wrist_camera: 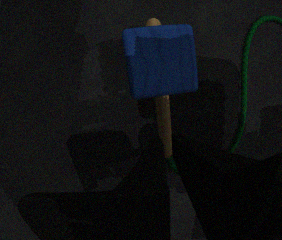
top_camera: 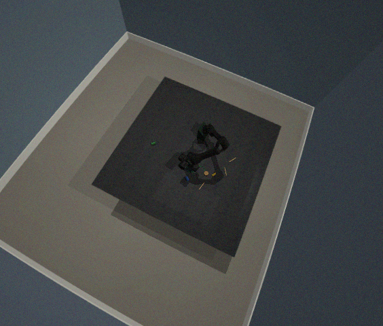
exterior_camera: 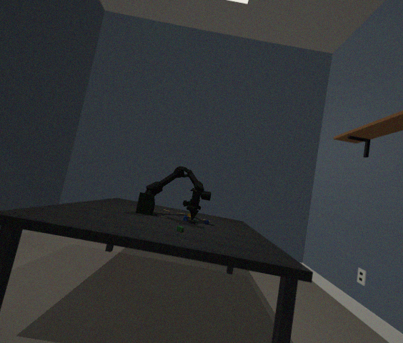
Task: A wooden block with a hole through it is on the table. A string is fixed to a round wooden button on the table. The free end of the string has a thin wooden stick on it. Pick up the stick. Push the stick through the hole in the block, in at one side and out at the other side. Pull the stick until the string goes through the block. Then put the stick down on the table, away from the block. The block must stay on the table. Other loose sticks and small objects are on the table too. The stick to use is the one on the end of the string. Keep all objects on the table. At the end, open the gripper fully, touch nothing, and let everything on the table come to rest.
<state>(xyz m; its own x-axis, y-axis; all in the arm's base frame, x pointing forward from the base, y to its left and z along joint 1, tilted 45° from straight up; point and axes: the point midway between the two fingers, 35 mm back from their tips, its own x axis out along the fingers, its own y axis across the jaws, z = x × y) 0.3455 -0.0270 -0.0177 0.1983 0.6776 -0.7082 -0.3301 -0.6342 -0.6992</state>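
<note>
Right now my gripper tip is 1 cm past the thin wooden stick. Round my gripper tip: blue block (4 cm behind, 2 cm to the left); yellow piece (23 cm to the left); round wooden button (17 cm to the left, 1 cm below, 1 cm ahead).
</note>
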